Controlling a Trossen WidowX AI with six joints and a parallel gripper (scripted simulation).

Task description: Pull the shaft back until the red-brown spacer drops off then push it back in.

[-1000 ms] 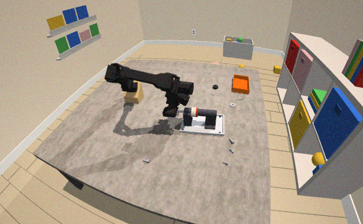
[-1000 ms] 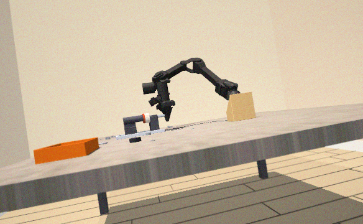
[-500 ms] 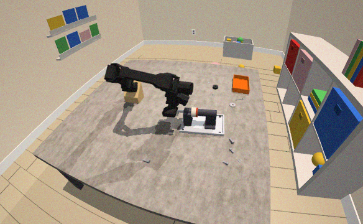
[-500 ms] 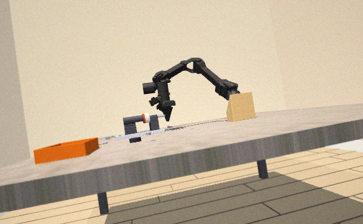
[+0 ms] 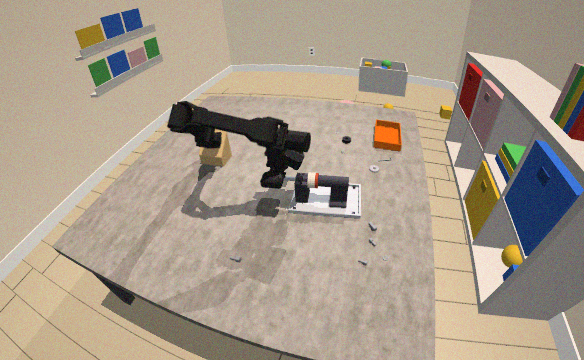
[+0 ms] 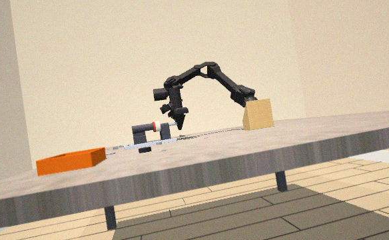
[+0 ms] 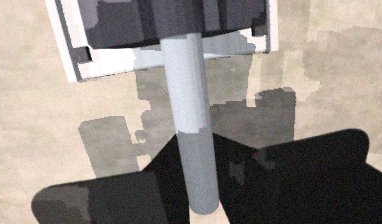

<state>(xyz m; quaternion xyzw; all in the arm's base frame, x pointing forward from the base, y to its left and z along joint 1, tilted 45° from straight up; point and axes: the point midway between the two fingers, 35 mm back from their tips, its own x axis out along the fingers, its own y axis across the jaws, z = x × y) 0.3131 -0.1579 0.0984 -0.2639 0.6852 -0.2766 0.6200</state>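
My gripper tip is 70 mm short of the shaft and 30 mm below it. The rest, counted from my gripper tip: black disc 210 mm ahead, 380 mm to the left, 40 mm below; red-brown spacer 120 mm ahead, 30 mm above; orange tray 400 mm ahead, 440 mm to the left, 40 mm below.
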